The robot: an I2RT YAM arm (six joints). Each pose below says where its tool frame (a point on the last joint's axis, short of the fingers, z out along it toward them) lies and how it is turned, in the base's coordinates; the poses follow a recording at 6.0 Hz.
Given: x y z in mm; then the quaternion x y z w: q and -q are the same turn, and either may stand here.
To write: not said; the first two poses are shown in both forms.
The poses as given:
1: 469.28, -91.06, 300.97, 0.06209, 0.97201, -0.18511, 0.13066
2: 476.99, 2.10, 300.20, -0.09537, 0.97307, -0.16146, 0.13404
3: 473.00, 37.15, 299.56, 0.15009, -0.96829, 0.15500, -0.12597
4: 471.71, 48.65, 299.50, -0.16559, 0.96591, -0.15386, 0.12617
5: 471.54, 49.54, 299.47, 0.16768, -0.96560, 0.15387, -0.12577
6: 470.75, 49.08, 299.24, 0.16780, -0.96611, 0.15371, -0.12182
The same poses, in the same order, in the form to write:
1: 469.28, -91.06, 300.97, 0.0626, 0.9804, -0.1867, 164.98
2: 476.99, 2.10, 300.20, -0.0962, 0.9819, -0.1629, 164.59
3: 473.00, 37.15, 299.56, -0.1513, 0.9761, -0.1562, 165.53
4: 471.71, 48.65, 299.50, -0.1669, 0.9737, -0.1551, 165.50
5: 471.54, 49.54, 299.47, -0.1690, 0.9733, -0.1551, 165.55
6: 470.75, 49.08, 299.24, -0.1691, 0.9734, -0.1549, 166.01
